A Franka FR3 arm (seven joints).
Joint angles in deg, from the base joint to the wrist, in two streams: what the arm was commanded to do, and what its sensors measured. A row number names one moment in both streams.
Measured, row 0:
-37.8, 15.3, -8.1, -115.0, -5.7, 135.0, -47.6
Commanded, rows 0 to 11:
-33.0, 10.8, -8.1, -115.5, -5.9, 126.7, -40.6
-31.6, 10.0, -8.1, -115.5, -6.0, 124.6, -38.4
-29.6, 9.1, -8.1, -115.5, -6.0, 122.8, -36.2
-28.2, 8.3, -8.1, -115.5, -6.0, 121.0, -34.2
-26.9, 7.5, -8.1, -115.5, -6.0, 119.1, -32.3
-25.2, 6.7, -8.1, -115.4, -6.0, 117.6, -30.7
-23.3, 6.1, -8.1, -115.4, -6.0, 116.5, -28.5
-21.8, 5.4, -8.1, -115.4, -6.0, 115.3, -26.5
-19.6, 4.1, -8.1, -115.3, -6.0, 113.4, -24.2
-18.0, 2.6, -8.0, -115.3, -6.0, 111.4, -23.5
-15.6, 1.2, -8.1, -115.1, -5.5, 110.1, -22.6
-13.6, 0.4, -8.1, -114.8, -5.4, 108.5, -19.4
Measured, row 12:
-17.7, 3.6, -7.6, -114.8, -5.7, 112.4, -24.1
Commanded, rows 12 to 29:
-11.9, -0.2, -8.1, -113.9, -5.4, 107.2, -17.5
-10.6, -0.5, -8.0, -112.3, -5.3, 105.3, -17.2
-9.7, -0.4, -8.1, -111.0, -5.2, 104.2, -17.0
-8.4, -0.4, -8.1, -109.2, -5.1, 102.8, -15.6
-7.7, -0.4, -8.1, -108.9, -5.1, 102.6, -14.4
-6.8, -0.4, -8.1, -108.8, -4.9, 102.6, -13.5
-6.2, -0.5, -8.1, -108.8, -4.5, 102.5, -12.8
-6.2, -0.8, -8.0, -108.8, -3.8, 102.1, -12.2
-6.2, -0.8, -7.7, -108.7, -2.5, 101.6, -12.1
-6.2, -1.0, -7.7, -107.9, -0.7, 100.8, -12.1
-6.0, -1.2, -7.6, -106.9, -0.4, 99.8, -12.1
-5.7, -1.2, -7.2, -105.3, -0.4, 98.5, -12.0
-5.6, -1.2, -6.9, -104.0, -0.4, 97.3, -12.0
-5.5, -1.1, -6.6, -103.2, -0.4, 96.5, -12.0
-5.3, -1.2, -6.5, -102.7, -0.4, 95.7, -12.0
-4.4, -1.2, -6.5, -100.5, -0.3, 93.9, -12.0
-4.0, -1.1, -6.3, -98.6, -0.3, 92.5, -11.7
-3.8, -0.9, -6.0, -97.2, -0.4, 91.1, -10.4
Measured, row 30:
-5.0, -1.2, -6.4, -102.0, -1.3, 95.9, -12.7
